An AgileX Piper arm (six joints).
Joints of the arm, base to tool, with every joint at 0 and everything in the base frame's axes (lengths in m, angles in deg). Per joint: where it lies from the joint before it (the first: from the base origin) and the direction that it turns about. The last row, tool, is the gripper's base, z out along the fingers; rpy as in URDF.
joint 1: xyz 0 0 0.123 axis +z
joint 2: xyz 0 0 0 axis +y
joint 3: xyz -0.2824 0 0.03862 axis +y
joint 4: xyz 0.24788 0 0.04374 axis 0.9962 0 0.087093
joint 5: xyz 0 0 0 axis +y
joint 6: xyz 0.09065 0 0.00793 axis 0.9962 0 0.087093
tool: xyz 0 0 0 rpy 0 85.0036 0
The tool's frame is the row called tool.
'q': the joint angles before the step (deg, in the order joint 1, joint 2, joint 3, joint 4, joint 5, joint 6). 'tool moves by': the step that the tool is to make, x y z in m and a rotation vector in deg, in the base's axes. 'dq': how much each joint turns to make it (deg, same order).
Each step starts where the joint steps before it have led.
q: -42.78, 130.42, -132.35, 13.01, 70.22, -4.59
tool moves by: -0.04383, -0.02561, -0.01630, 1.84, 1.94, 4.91
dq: -6.58, -3.02, 8.89, 4.98, 0.00, -12.65
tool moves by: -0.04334, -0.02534, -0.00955, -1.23, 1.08, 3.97
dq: -6.32, -1.66, 5.02, 2.22, -0.10, -11.60
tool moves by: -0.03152, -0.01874, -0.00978, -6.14, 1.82, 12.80
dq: -4.56, -0.12, 2.30, 0.76, -0.01, -19.37
